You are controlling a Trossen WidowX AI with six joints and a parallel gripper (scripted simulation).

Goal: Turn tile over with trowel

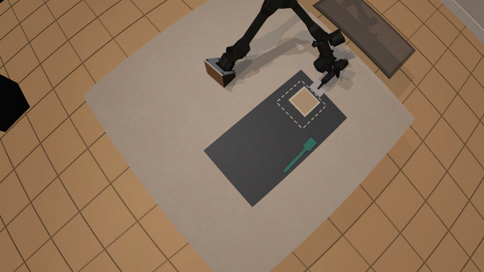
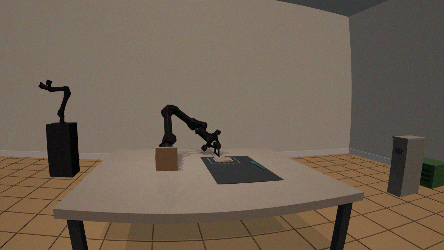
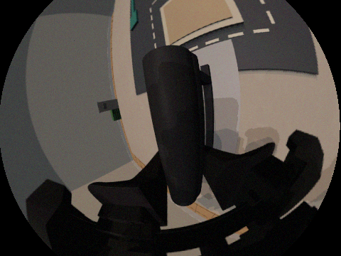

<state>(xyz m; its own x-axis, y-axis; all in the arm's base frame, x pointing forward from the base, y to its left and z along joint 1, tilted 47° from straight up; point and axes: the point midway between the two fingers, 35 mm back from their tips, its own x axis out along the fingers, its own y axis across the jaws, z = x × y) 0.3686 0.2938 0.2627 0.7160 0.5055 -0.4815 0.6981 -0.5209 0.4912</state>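
The green trowel is 39 cm to the right of my gripper tip, 14 cm ahead of it and 5 cm below it. From my gripper tip the other things lie so: dark mat (41 cm to the right, 7 cm below); tile (20 cm to the right, 5 cm below, 2 cm behind).
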